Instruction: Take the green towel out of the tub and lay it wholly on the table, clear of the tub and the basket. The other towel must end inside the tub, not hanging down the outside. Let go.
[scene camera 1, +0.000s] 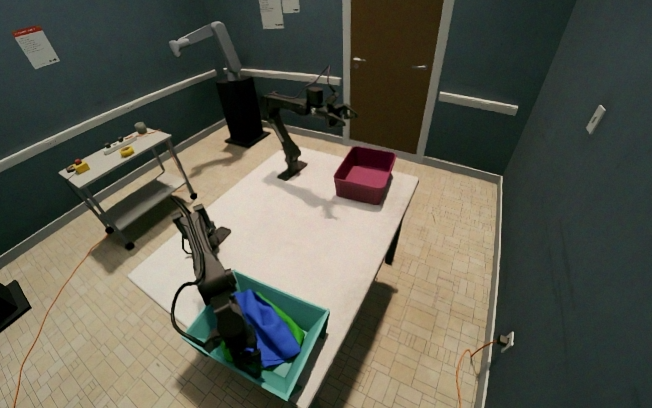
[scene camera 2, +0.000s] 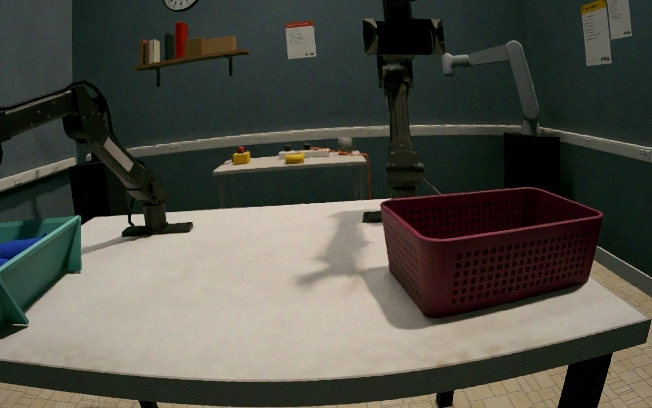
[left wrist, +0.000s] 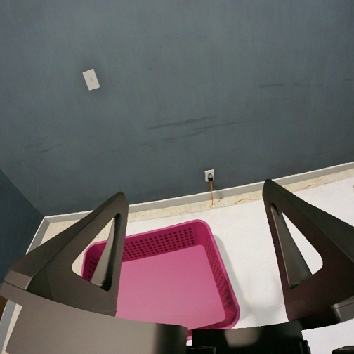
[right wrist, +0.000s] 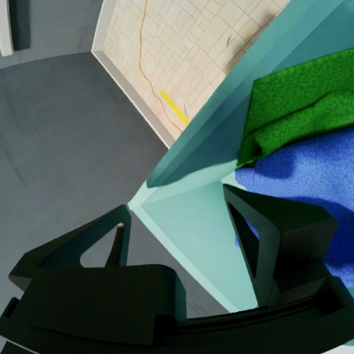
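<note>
The blue towel (scene camera 1: 270, 330) (scene camera 2: 20, 246) (right wrist: 310, 172) lies crumpled on the green towel (scene camera 1: 289, 320) (right wrist: 295, 107) inside the teal tub (scene camera 1: 292, 301) (scene camera 2: 52, 265) (right wrist: 187, 225). Green shows beyond the blue on two sides in scene camera 1. My right gripper (scene camera 1: 252, 367) (right wrist: 173, 201) is open and empty, pointing down at the tub's near side. In the right wrist view one finger overlaps the blue towel's edge and the other appears beyond the rim; contact cannot be told. My left gripper (scene camera 1: 350, 118) (scene camera 2: 404, 37) (left wrist: 191, 192) is open and empty, high near the basket (scene camera 1: 357, 192) (scene camera 2: 520, 270) (left wrist: 170, 290).
The magenta basket stands empty on the white table (scene camera 1: 300, 240) (scene camera 2: 225, 320), at its far end in scene camera 1. The tub sits at the near end, close to the table edge. The right forearm reaches over the tub's left wall. A cart (scene camera 1: 117, 156) stands beyond the table.
</note>
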